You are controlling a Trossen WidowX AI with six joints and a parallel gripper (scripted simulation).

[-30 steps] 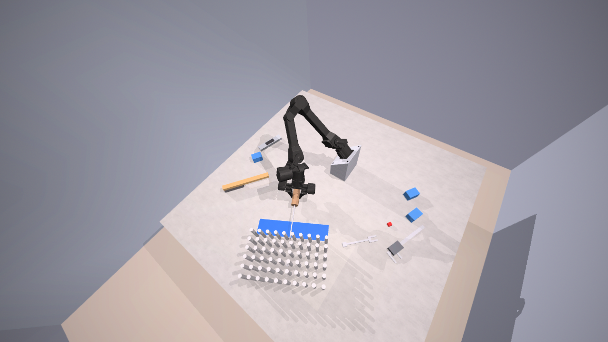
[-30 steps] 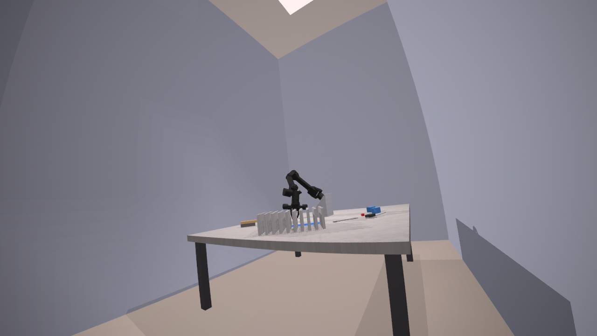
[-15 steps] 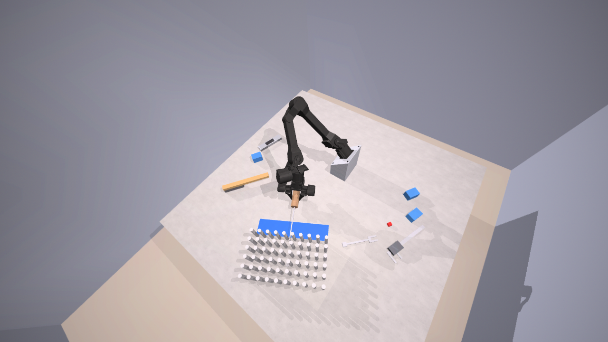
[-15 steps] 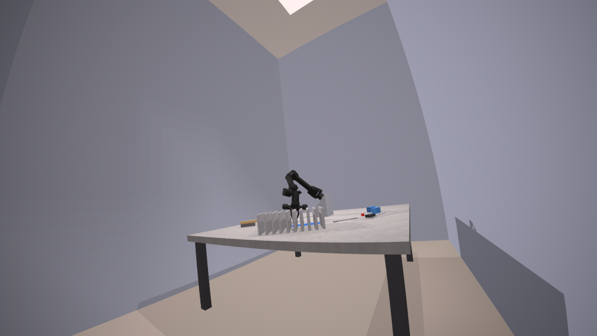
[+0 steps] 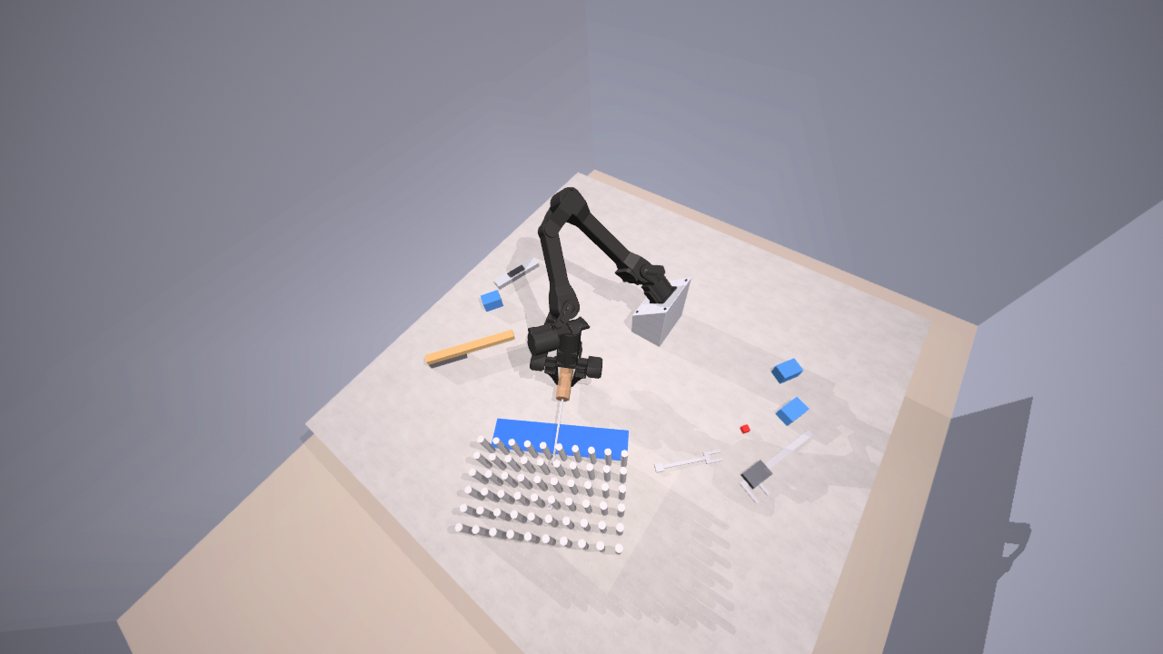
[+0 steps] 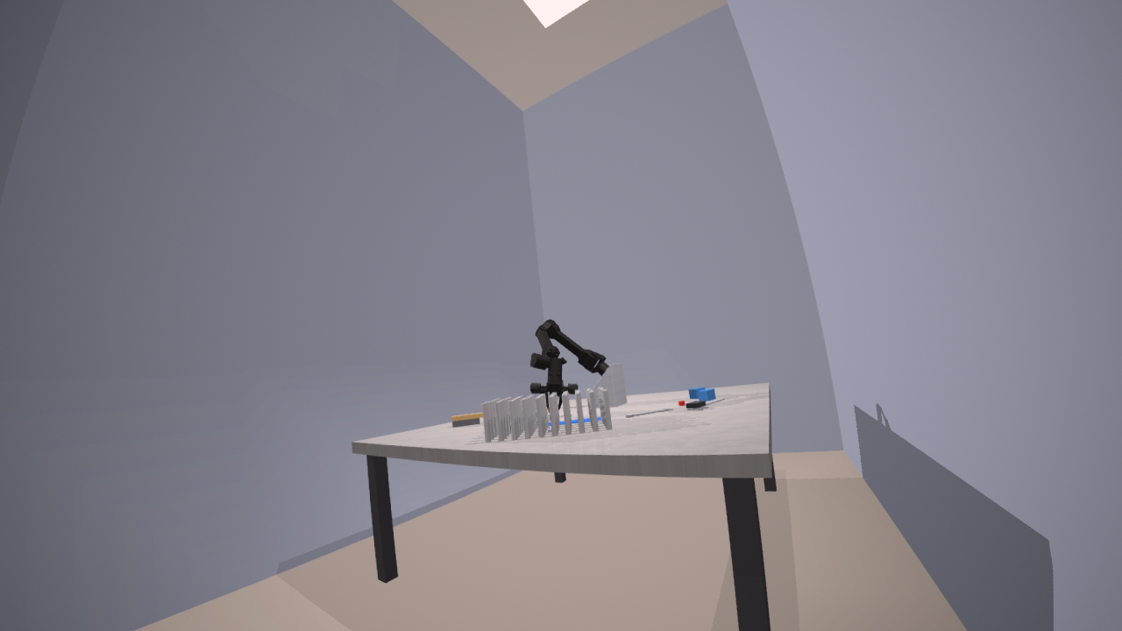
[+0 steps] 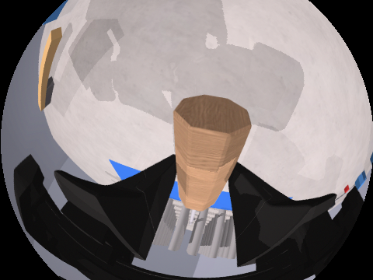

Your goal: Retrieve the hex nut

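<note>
Right now the blue taped strip is 110 mm ahead of my gripper tip, 80 mm to the left of it and 30 mm below it. Also, from my gripper tip: fork-ended tool (370 mm to the left, 50 mm behind, 30 mm below); then red cube (430 mm to the left, 210 mm behind, 30 mm below).
</note>
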